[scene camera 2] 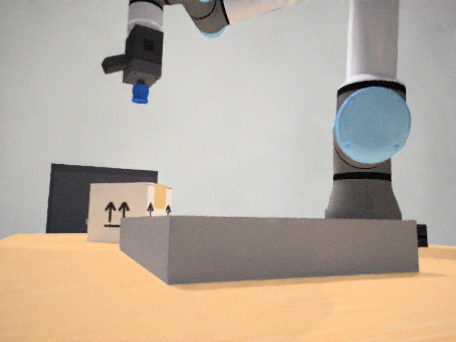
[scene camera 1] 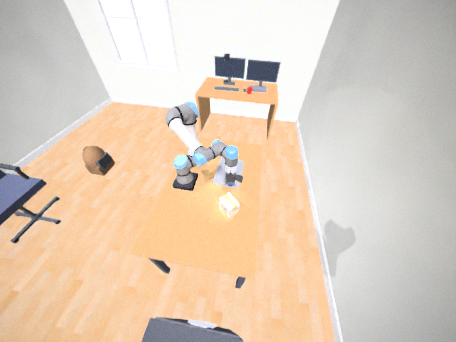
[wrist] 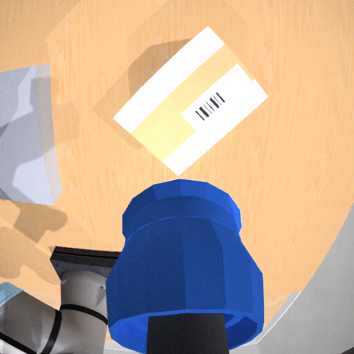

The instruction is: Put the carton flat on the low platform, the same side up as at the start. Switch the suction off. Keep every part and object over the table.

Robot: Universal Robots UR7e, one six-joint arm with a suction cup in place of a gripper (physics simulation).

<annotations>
A white carton (scene camera 2: 109, 202): 77 cm from the lens. A low grey platform (scene camera 2: 176, 249): 26 cm from the lens. The marked spots on the white carton and the low grey platform are 52 cm apart.
</annotations>
